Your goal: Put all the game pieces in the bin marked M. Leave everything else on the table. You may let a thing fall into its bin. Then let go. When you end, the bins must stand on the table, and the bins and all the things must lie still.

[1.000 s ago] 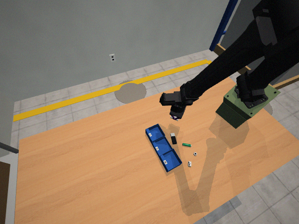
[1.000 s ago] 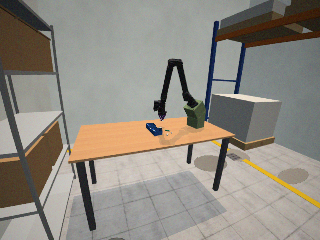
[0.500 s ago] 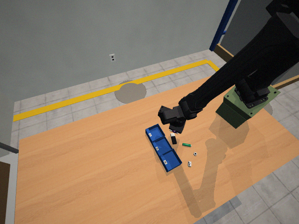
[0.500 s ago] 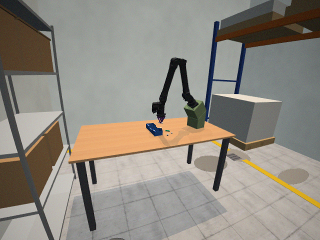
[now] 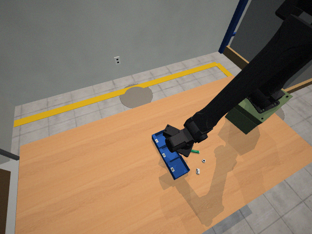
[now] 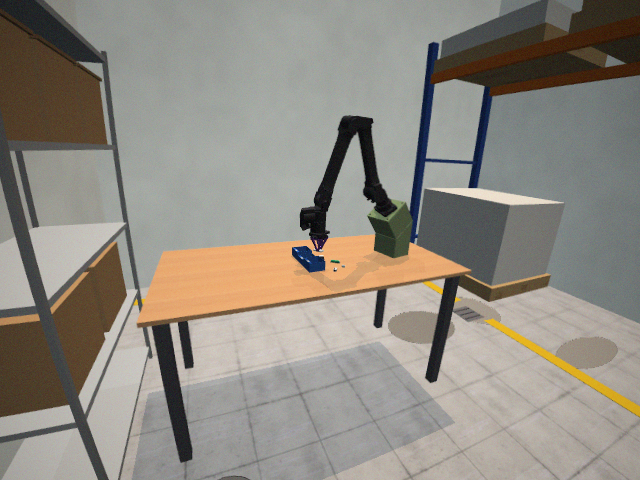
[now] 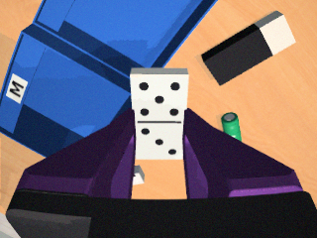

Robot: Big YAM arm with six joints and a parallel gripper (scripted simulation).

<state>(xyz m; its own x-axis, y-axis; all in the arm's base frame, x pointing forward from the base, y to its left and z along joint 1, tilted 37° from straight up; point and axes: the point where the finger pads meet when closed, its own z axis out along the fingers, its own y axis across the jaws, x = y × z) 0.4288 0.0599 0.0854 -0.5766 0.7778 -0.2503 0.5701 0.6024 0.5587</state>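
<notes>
The blue bin lies 5 cm ahead of my hand, 2 cm to the right of it and 6 cm below it. From my hand the other things lie so: green cylinder (9 cm behind, 7 cm below); then white domino (right at my hand); then grey nut (12 cm behind, 6 cm to the left, 7 cm below).
</notes>
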